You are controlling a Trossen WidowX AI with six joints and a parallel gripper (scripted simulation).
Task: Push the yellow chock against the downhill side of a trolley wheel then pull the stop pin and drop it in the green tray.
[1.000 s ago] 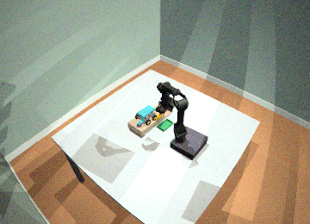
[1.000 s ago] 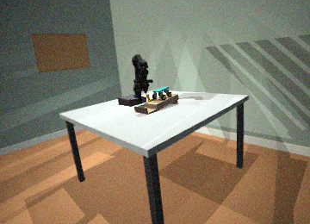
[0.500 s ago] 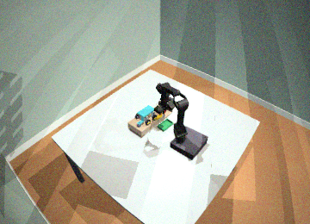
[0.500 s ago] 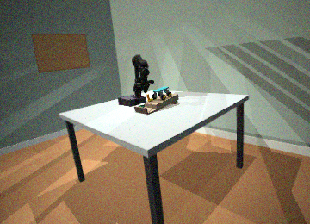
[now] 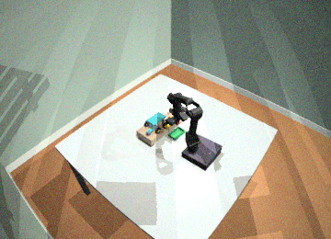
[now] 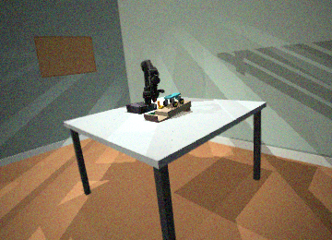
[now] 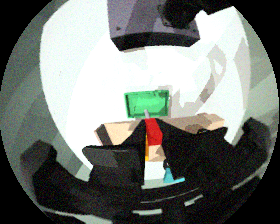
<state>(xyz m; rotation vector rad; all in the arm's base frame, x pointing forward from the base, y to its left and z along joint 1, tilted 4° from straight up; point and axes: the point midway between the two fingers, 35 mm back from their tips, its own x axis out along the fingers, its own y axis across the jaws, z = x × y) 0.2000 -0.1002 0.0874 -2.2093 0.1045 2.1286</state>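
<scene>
My gripper tip is 70 mm short of the yellow chock, 10 mm to the right of it and 20 mm above it. The rest, counted from my gripper tip: trolley: 130 mm ahead, 90 mm to the left; red-headed stop pin: right at my gripper tip.
</scene>
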